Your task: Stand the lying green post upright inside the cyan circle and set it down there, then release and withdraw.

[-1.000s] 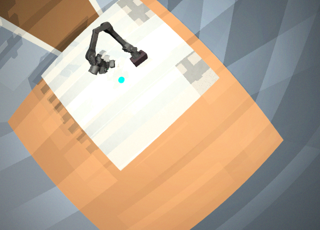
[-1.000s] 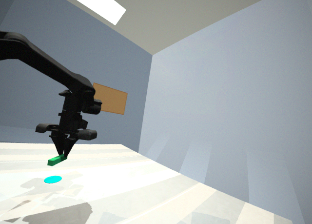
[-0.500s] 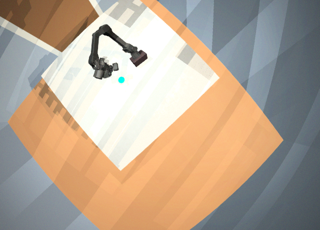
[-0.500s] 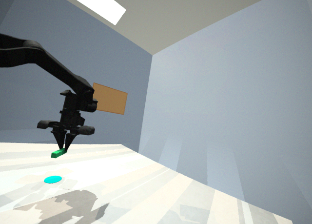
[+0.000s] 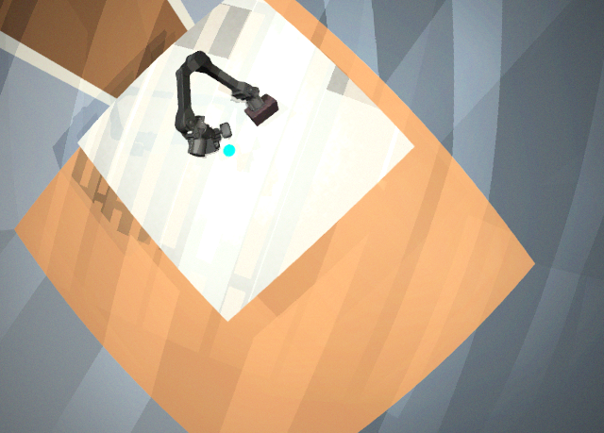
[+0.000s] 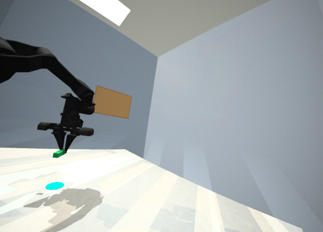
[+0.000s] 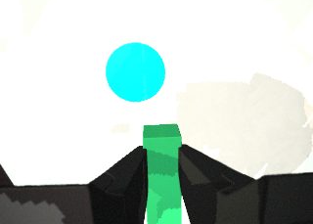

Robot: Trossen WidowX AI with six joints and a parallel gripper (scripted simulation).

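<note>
Right now my gripper tip is 1 cm past the cyan circle, 2 cm to the right of it and 15 cm above it. Also, from my gripper tip: green post 1 cm behind, 2 cm to the right.
</note>
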